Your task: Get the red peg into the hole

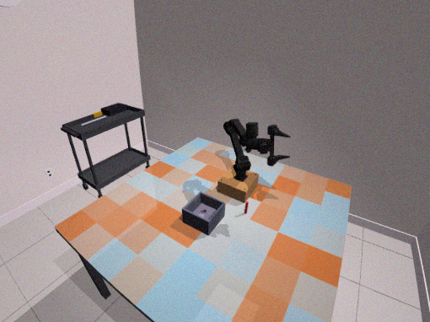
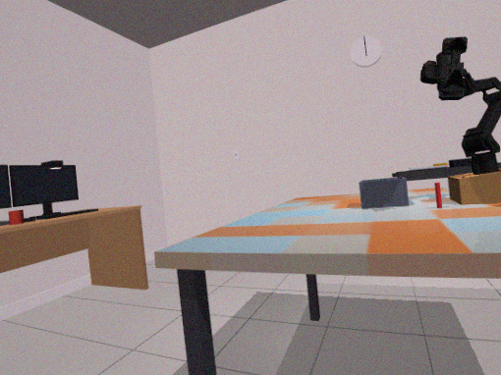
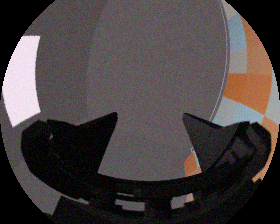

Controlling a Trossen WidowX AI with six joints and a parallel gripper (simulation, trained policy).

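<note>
Now: gripper tip 7 cm short of the red peg, 14 cm to the left of it and 39 cm above it. From my gripper tip the other things lie so: dark grey box: 23 cm ahead, 31 cm to the right, 40 cm below; pale plate: 23 cm ahead, 31 cm to the right, 38 cm below.
</note>
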